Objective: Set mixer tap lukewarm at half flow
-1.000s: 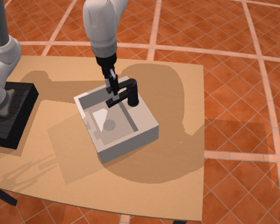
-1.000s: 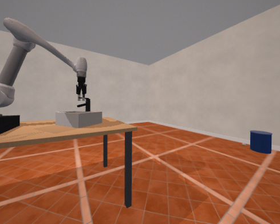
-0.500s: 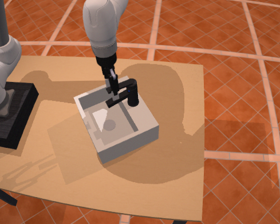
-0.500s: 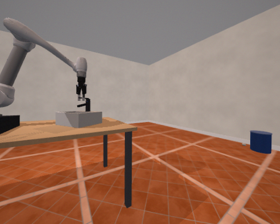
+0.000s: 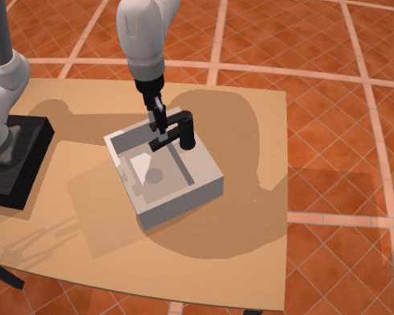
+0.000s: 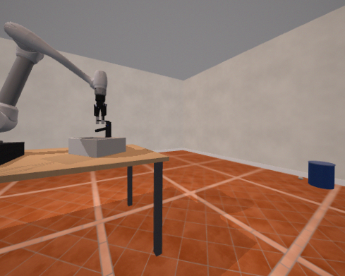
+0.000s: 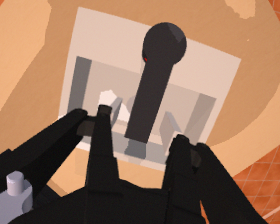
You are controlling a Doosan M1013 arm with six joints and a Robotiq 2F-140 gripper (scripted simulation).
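The lever is 30 mm ahead of my hand and 10 mm to the left of it. Also, from my hand: black mixer tap: 60 mm ahead, 50 mm below, 20 mm to the left; then grey sink basin: 230 mm below, 30 mm behind, 10 mm to the right.
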